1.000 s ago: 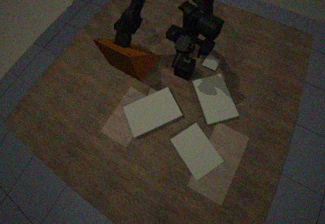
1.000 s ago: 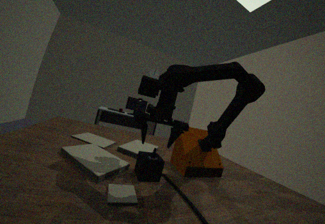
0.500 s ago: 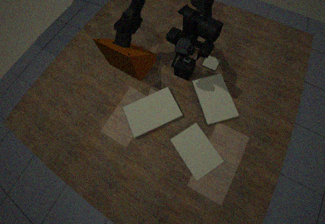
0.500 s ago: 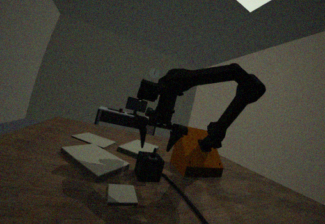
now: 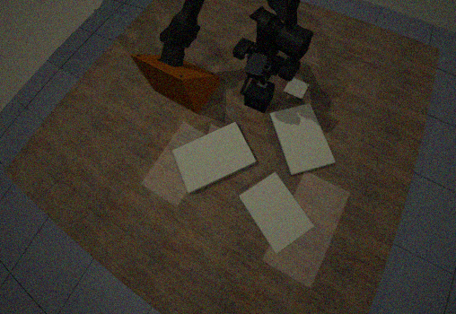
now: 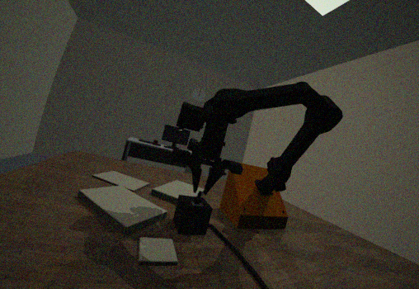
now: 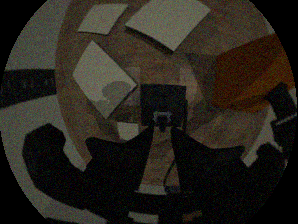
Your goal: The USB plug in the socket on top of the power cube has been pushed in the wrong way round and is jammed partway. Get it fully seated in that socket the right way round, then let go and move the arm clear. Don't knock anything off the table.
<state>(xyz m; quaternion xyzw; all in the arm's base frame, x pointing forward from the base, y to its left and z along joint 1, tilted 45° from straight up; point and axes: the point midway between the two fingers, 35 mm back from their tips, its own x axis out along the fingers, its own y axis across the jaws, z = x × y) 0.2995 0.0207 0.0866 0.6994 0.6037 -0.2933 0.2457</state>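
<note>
Now: gripper tip 20 mm above the USB plug.
</note>
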